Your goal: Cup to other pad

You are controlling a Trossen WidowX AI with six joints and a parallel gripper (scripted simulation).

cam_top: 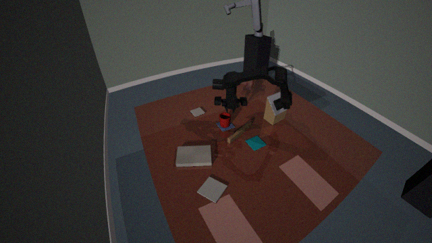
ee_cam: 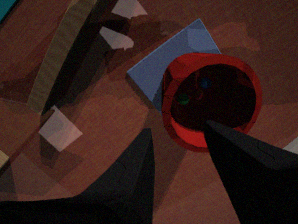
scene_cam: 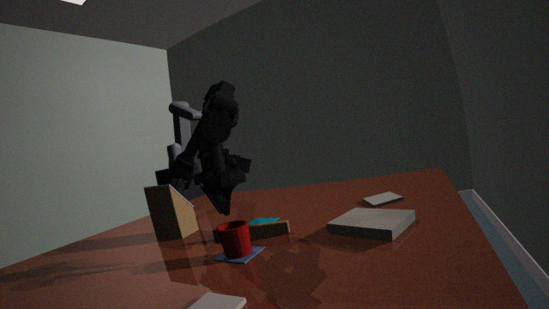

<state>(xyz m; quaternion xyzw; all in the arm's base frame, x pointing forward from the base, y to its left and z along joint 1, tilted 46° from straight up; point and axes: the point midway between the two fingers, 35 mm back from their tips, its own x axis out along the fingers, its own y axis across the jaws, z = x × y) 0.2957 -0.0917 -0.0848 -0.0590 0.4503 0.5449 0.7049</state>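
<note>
Now: the red cup 3 cm ahead of my gripper tip, 2 cm to the right of it and 6 cm below it. From my gripper tip the other things lie so: wooden bar (10 cm to the left, 9 cm below); teal pad (3 cm behind, 21 cm to the left, 10 cm below); blue pad (2 cm ahead, 1 cm to the right, 10 cm below).
</note>
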